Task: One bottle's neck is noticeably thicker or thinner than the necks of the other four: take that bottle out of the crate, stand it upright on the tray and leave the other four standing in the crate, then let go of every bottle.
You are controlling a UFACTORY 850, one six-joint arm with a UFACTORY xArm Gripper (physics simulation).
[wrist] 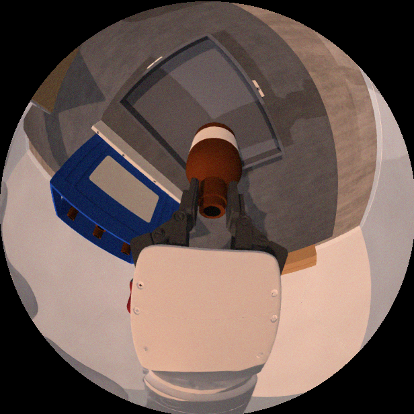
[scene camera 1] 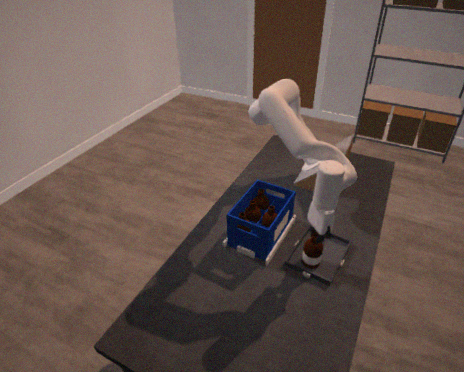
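A brown bottle with a white label (scene camera 1: 312,252) (wrist: 214,160) is upright at the near left part of the dark tray (scene camera 1: 334,271) (wrist: 265,120). My gripper (scene camera 1: 320,236) (wrist: 213,188) is shut on its neck. Whether the bottle's base touches the tray floor I cannot tell. The blue crate (scene camera 1: 250,242) (wrist: 80,175) stands left of the tray in the scene view. Several brown bottles stand inside it, among them one (scene camera 1: 270,216) near the crate's right wall. In the wrist view three bottle necks show, one of them (wrist: 98,232) in the middle. The other bottles' necks are too small to compare.
A light rail (scene camera 1: 281,241) (wrist: 135,160) runs along the crate's side facing the tray. Small light pieces (scene camera 1: 306,275) (wrist: 258,88) sit at the tray's outer edges. All stand on the dark table (scene camera 1: 240,320). A shelf unit (scene camera 1: 369,75) stands behind the table at the back right.
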